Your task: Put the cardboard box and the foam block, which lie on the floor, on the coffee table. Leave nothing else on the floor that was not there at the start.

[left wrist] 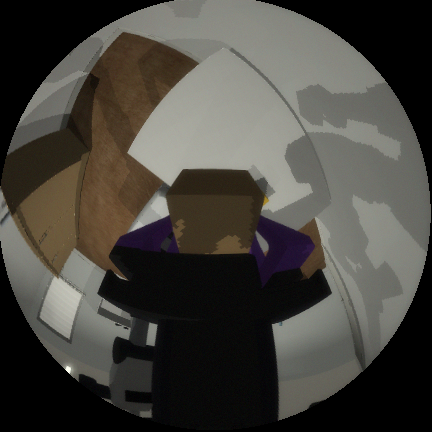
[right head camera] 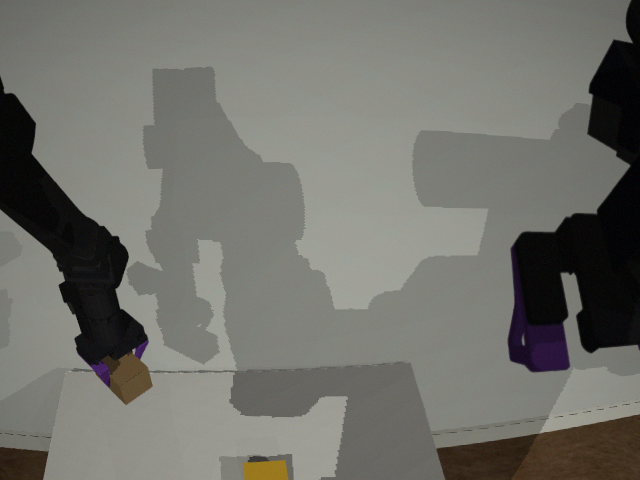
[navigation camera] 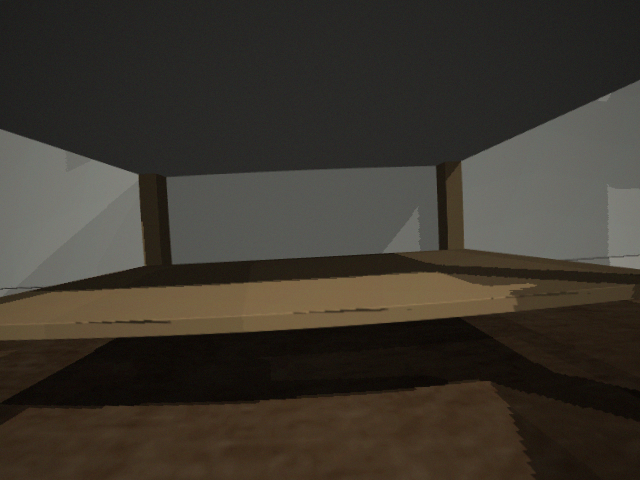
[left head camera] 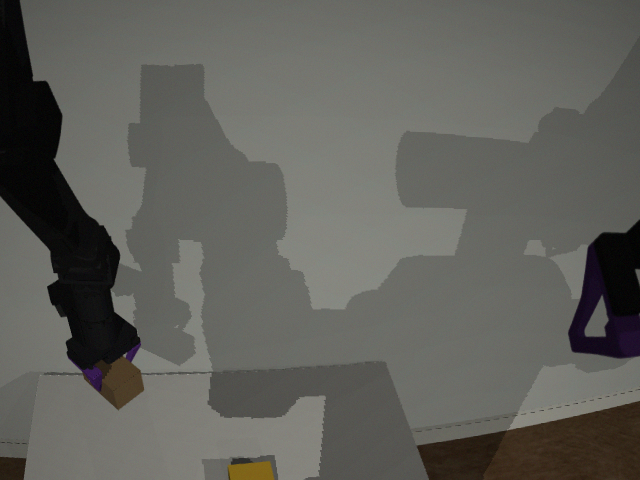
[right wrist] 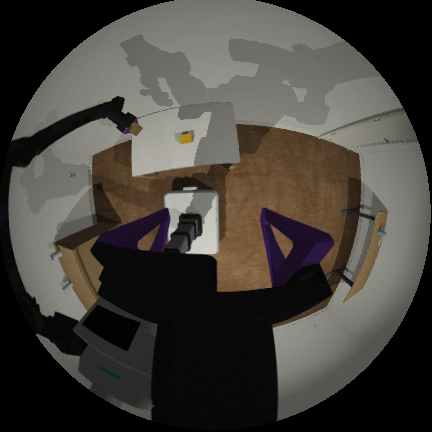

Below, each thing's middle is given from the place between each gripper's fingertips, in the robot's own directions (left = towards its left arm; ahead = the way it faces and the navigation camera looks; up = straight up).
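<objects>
Here is the cardboard box (left head camera: 122, 381), and it sits 10 mm above my left hand.
My right gripper, measured from the cardboard box, is 48 cm above it, 39 cm short of it and 45 cm to the right of it.
</objects>
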